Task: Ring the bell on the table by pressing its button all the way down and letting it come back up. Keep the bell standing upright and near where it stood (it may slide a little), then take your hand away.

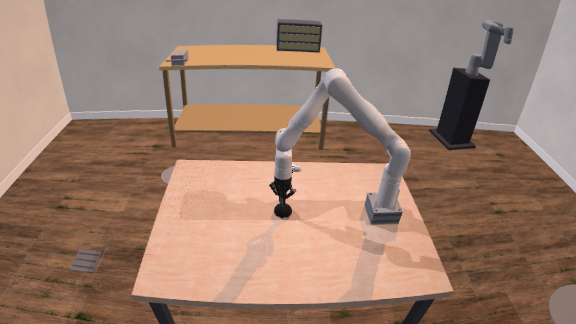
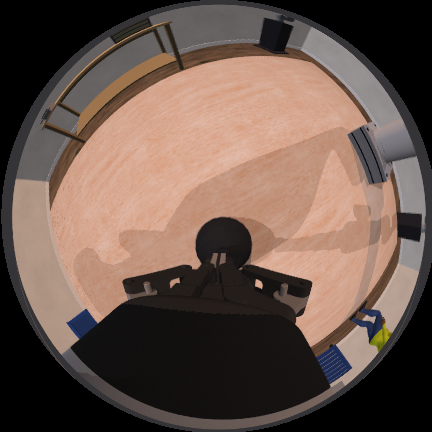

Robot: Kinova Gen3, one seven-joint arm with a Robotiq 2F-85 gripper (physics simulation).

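Seen in the pictures: gripper, between the fingertips: [image 1: 282,203] [image 2: 219,260]; arm's base, origin of its link: [image 1: 385,201] [image 2: 381,146].
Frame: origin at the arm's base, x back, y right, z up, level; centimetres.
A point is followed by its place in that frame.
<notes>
The bell [image 1: 283,211] @(y 6.9, x -47.7, z -4.3 cm) [image 2: 223,236] @(y 11.3, x -46.0, z -3.5 cm) is a small black dome that stands upright on the wooden table [image 1: 210,265] @(y -16.9, x -82.9, z -7.7 cm) [image 2: 210,105] @(y 30.3, x -32.7, z -7.7 cm). My gripper [image 1: 282,202] @(y 9.7, x -47.9, z -1.5 cm) [image 2: 219,260] @(y 9.7, x -47.9, z -1.5 cm) is shut, with nothing between its fingers. It points straight down, and its fingertips are at the top of the bell, over its middle. The fingertips hide the button, so I cannot tell how far down it is pressed.
The arm's grey base [image 1: 384,209] @(y -5.1, x -2.8, z 0.0 cm) [image 2: 368,154] @(y 1.4, x -7.3, z -3.5 cm) stands on the table, right of the bell. A wooden shelf table [image 1: 240,57] stands behind, with a drawer box [image 1: 299,36] on it. A second arm stands on a black pedestal [image 1: 463,107] at the back right.
</notes>
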